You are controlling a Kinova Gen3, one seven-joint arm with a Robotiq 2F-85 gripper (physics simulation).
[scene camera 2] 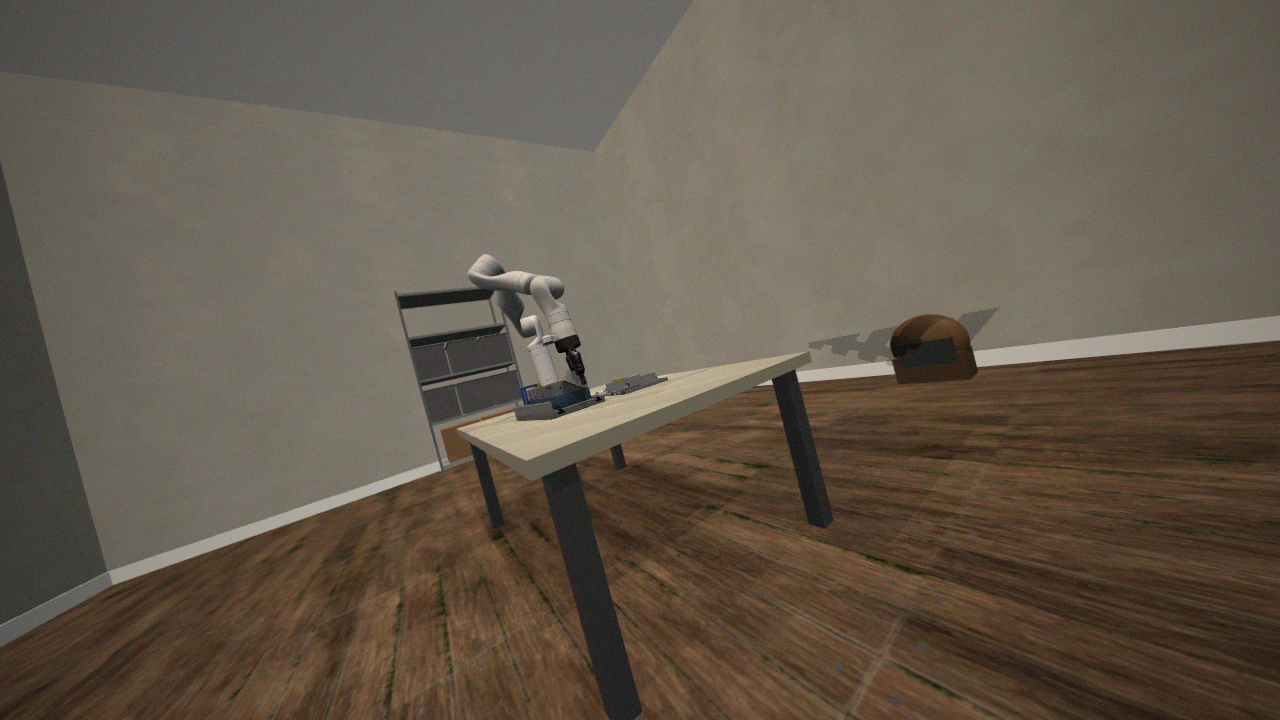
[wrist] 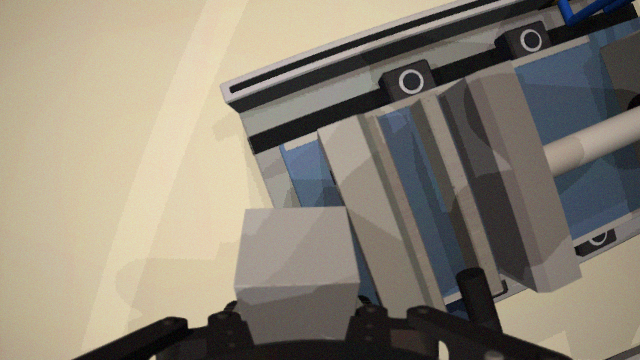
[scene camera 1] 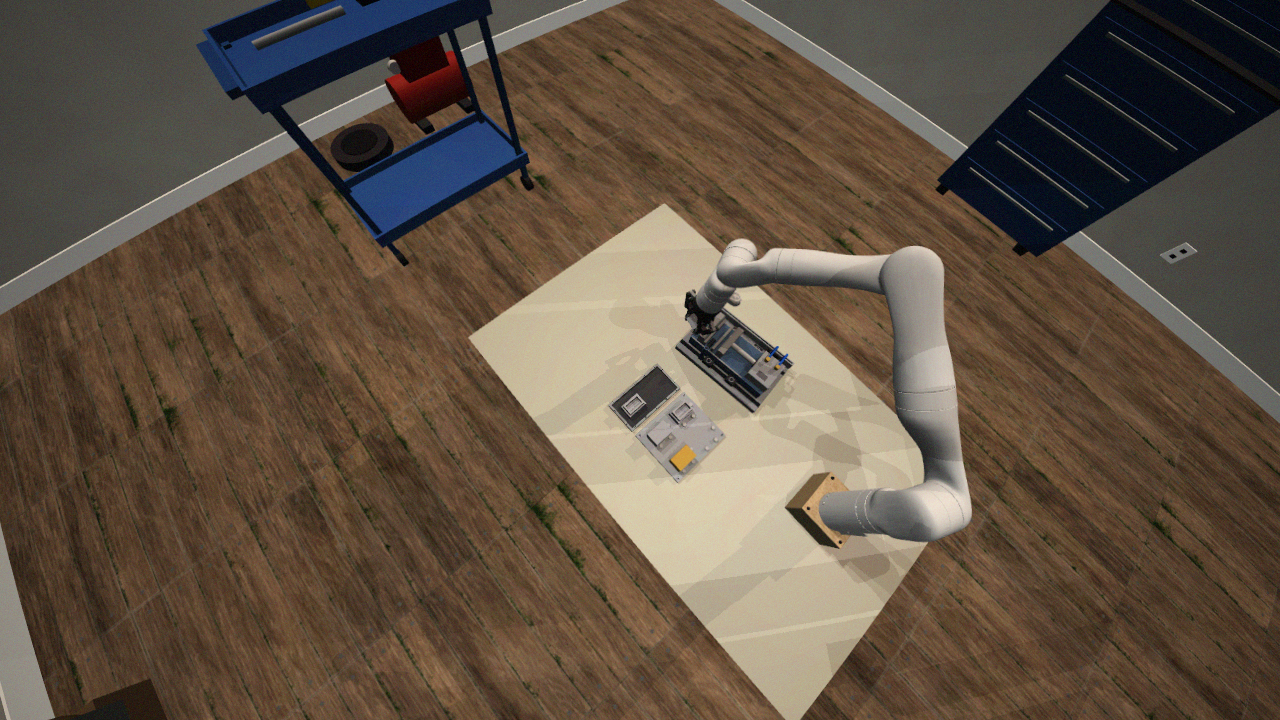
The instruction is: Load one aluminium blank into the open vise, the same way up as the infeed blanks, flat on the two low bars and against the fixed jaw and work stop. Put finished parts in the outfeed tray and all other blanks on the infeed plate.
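Frame: origin at the arm's base, x ahead, y left, z up, level; centimetres.
Where they show: gripper, fingertip midpoint: [scene camera 2: 583, 387] [wrist: 298, 308] [scene camera 1: 691, 325]; arm's base, origin of the base link: [scene camera 2: 549, 383] [scene camera 1: 835, 511].
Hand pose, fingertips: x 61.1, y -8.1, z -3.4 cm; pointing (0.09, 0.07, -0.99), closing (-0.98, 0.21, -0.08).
Observation:
Things, the pixels of their top centre, and the offset from my fingertips. "pt": a spot on its surface instead.
- plain grey aluminium blank, middle of its top: [wrist: 291, 327] [scene camera 1: 702, 313] [scene camera 2: 572, 368] dx -0.6, dy -1.9, dz +6.4 cm
- vise, middle of its top: [wrist: 594, 141] [scene camera 1: 741, 345] [scene camera 2: 551, 383] dx -14.4, dy -5.1, dz +3.6 cm
- black post, surface spot: [wrist: 472, 287] pt dx -7.7, dy -0.3, dz +3.3 cm
- pocketed part, middle of its top: [scene camera 1: 633, 403] [scene camera 2: 646, 374] dx -6.8, dy +28.0, dz -2.2 cm
- grey infeed plate, middle of its top: [scene camera 1: 681, 435] dx -21.7, dy +23.0, dz -5.5 cm
- plain blank, middle of its top: [scene camera 1: 660, 432] [scene camera 2: 631, 376] dx -17.5, dy +27.6, dz -1.9 cm
- pocketed-looking part, middle of its top: [scene camera 1: 682, 410] [scene camera 2: 613, 381] dx -16.8, dy +18.7, dz -2.0 cm
- orange block, middle of its top: [scene camera 1: 683, 457] dx -26.5, dy +27.3, dz -1.9 cm
My gripper [scene camera 1: 703, 327] [scene camera 2: 582, 379] [wrist: 298, 308] is shut on a plain grey aluminium blank [wrist: 297, 247], two faces of which show. The blank hangs over the outer end of the vise [scene camera 1: 770, 368] [scene camera 2: 560, 399], left of the fixed jaw [wrist: 370, 200] in the wrist view, its edges turned relative to the jaw. The vise is open: two narrow low bars [wrist: 406, 210] [wrist: 462, 200] lie between the fixed jaw and the moving jaw [wrist: 527, 185]. A black post [wrist: 472, 287], perhaps the work stop, stands by the bars' near end. The blank's underside is hidden.
The dark outfeed tray [scene camera 1: 657, 385] holds a pocketed part [scene camera 1: 632, 404]. The grey infeed plate [scene camera 1: 702, 436] beside it holds a plain blank [scene camera 1: 660, 435], a pocketed-looking part [scene camera 1: 682, 411] and an orange block [scene camera 1: 682, 458]. Blue hoses [wrist: 570, 12] rise at the vise's far end.

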